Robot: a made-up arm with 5 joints. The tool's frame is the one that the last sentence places.
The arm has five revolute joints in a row. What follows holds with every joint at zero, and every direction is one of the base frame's. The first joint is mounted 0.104 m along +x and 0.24 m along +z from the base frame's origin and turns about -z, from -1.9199 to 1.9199 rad. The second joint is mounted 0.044 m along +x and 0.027 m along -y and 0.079 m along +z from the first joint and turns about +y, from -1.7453 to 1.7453 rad. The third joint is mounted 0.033 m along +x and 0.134 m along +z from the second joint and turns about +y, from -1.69 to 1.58 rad. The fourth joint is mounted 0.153 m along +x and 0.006 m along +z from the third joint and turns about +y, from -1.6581 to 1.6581 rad. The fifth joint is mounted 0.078 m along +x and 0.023 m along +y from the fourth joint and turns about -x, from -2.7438 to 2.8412 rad. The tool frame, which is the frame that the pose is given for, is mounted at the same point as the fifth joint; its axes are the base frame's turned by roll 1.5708, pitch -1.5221 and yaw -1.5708 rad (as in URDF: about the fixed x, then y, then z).
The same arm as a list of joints. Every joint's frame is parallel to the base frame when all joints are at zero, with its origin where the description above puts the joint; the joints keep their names.
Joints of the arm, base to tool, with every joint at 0 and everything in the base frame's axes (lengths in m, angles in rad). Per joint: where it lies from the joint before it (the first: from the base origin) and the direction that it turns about. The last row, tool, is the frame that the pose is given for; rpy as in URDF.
joint 1: axis 0 0 -1 origin 0.1040 0.0000 0.2400
joint 2: axis 0 1 0 origin 0.0440 -0.0270 0.0790
joint 3: axis 0 1 0 origin 0.0330 0.0000 0.1340
joint 4: axis 0 1 0 origin 0.1530 0.0000 0.0060
joint 5: axis -1 0 0 origin 0.0780 0.0230 0.0000
tool: origin 0.0000 0.0000 0.0000 rpy 1.5708 -1.5221 -1.5708
Joint limits (rad, base to tool): -1.9199..1.9199 -1.7453..1.7453 -1.6900..1.5800 -1.6581..1.6581 -2.7438..2.8412

